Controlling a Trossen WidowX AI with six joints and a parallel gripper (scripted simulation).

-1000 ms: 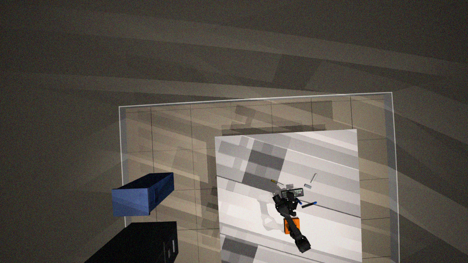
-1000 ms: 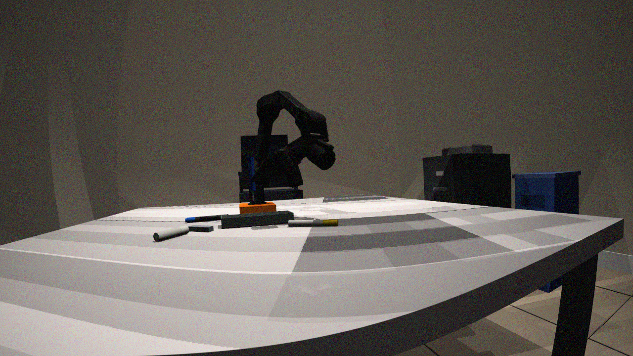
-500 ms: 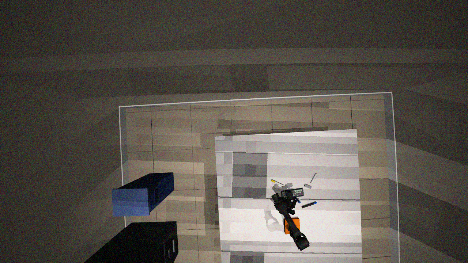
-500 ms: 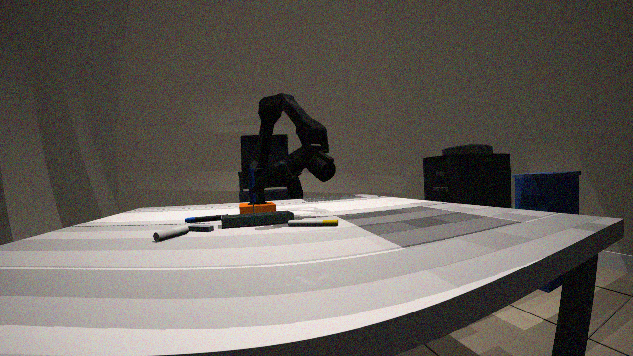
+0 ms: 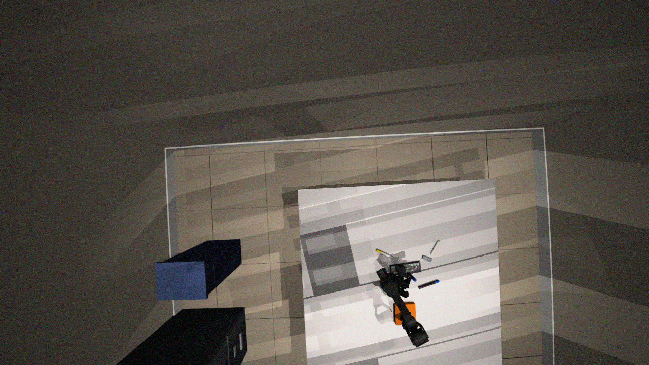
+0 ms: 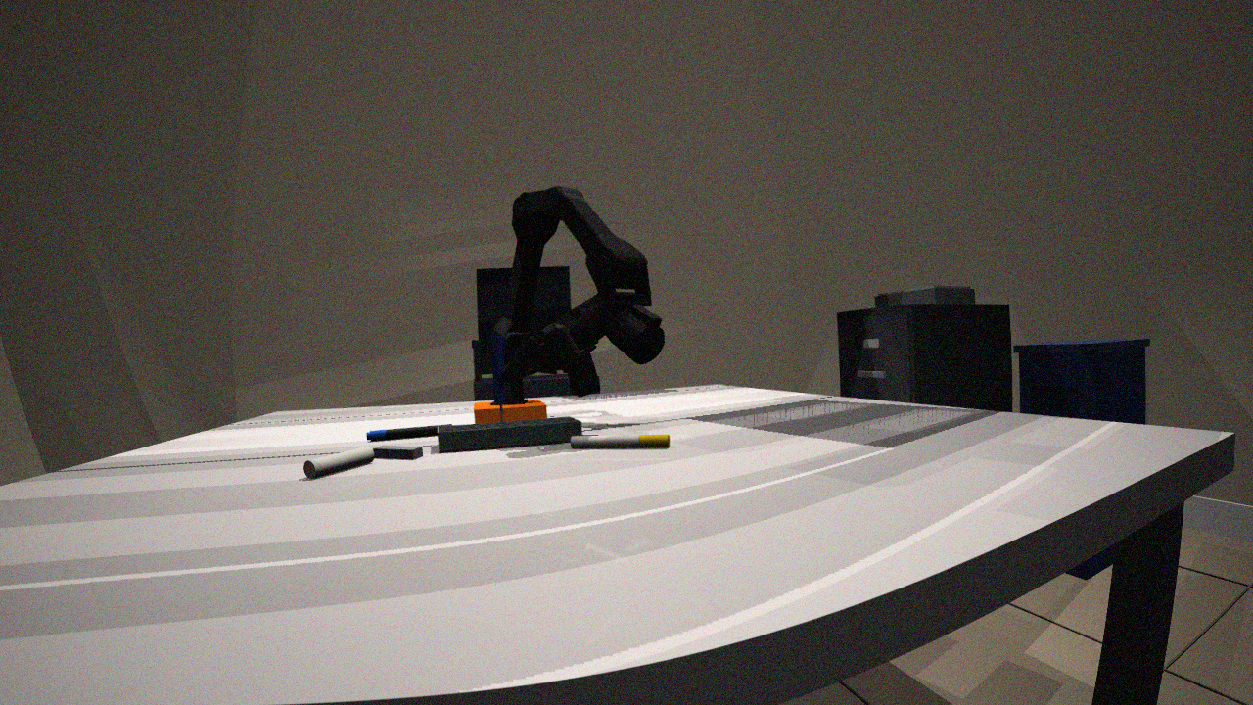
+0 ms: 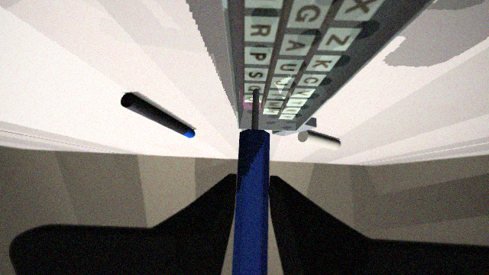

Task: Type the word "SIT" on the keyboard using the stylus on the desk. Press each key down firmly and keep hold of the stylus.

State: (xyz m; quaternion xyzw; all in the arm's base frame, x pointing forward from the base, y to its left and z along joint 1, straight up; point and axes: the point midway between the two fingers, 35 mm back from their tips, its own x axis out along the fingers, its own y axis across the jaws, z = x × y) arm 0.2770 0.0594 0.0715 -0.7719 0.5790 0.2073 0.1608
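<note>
Now: gripper tip 12 cm to the left of the grey block, 10 cm short of it and 8 cm above it. The rest, counted from my gripper tip: yellow-tipped marker 17 cm to the left, 9 cm ahead, 7 cm below; then white stylus tip 5 cm below; then blue stylus 2 cm below.
</note>
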